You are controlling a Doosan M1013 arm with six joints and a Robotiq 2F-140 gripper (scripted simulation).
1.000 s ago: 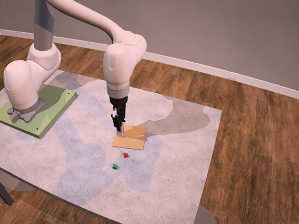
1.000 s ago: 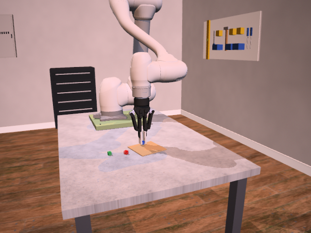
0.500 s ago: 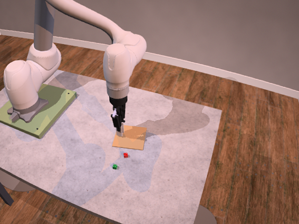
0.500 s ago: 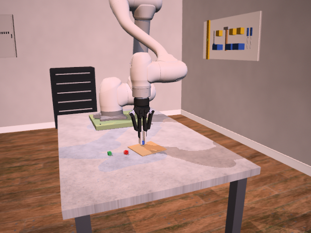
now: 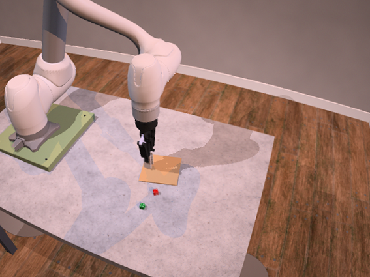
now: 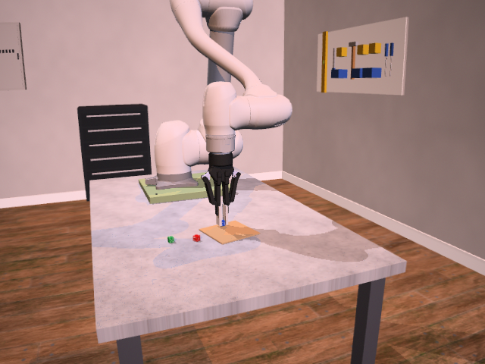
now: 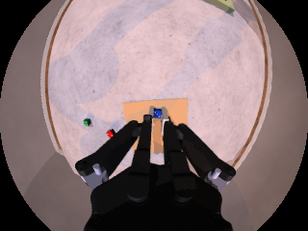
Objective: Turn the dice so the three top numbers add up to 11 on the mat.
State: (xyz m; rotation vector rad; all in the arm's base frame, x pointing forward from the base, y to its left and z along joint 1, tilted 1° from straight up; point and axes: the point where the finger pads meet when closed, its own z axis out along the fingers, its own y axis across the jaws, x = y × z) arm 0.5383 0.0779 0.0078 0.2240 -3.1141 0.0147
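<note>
Right now my hand is 3 cm above the blue die. The rest, counted from my hand: red die: 10 cm to the right, 8 cm ahead, 4 cm below; orange mat: 4 cm below, 4 cm ahead, 1 cm to the left; green die: 18 cm to the right, 7 cm ahead, 4 cm below.
</note>
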